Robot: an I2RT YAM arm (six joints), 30 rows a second.
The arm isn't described. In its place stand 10 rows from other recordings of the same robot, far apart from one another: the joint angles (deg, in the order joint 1, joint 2, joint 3, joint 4, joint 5, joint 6), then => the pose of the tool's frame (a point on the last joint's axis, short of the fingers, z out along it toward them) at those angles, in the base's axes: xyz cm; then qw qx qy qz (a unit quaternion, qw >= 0).
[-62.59, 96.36, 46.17, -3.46, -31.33, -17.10] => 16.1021 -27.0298 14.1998 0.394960 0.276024 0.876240 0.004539
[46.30, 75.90, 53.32, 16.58, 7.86, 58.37] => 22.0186 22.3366 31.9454 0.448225 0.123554 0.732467 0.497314
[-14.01, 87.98, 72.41, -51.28, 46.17, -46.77] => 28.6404 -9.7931 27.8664 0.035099 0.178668 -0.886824 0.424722
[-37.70, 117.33, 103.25, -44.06, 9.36, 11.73] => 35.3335 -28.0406 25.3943 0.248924 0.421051 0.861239 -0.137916
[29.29, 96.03, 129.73, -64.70, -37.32, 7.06] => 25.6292 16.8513 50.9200 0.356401 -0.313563 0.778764 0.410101
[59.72, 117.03, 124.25, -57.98, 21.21, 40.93] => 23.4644 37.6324 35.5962 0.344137 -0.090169 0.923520 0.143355
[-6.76, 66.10, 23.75, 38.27, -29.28, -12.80] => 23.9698 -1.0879 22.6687 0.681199 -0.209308 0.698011 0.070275
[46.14, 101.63, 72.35, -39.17, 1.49, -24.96] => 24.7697 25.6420 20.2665 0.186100 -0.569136 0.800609 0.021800
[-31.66, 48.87, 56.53, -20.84, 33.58, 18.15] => 14.4657 -11.2335 38.0838 0.564046 0.478690 0.604843 -0.294741
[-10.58, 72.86, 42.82, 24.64, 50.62, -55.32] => 27.0660 -7.8548 28.5980 0.338558 0.011599 0.727818 -0.596259
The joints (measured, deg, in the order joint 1, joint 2, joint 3, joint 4, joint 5, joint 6), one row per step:
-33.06, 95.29, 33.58, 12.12, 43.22, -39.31
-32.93, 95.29, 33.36, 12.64, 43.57, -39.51
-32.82, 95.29, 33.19, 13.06, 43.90, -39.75
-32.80, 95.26, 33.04, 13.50, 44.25, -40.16
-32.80, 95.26, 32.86, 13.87, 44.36, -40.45
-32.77, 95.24, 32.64, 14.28, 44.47, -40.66
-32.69, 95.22, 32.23, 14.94, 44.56, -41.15
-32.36, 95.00, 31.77, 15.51, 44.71, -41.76
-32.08, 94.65, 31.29, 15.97, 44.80, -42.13
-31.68, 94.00, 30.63, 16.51, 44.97, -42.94
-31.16, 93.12, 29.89, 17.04, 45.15, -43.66
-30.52, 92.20, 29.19, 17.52, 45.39, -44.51
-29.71, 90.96, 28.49, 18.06, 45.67, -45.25
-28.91, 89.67, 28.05, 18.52, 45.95, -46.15
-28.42, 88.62, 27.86, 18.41, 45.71, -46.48
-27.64, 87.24, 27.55, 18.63, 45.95, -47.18
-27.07, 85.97, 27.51, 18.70, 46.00, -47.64
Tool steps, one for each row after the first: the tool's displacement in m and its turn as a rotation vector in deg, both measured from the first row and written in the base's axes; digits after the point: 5 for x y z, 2 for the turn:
-0.00005, 0.00059, -0.00019, -0.39, 0.06, 0.01
-0.00007, 0.00107, -0.00030, -0.74, 0.19, 0.04
-0.00027, 0.00113, -0.00016, -1.14, 0.40, 0.05
-0.00062, 0.00129, -0.00043, -1.32, 0.53, 0.13
-0.00099, 0.00164, -0.00072, -1.51, 0.58, 0.20
-0.00167, 0.00249, -0.00150, -1.72, 0.80, 0.49
-0.00194, 0.00446, -0.00167, -2.01, 1.09, 1.04
-0.00254, 0.00637, -0.00149, -2.26, 1.16, 1.45
-0.00347, 0.00908, -0.00061, -2.68, 1.46, 2.16
-0.00442, 0.01243, 0.00090, -3.18, 1.56, 2.92
-0.00504, 0.01613, 0.00264, -3.74, 1.77, 3.82
-0.00525, 0.02040, 0.00577, -4.53, 1.57, 4.78
-0.00468, 0.02412, 0.01001, -5.44, 1.30, 5.79
-0.00433, 0.02658, 0.01338, -5.73, 0.83, 6.59
-0.00378, 0.03014, 0.01812, -6.59, 0.38, 7.48
-0.00289, 0.03253, 0.02330, -7.33, -0.35, 8.18

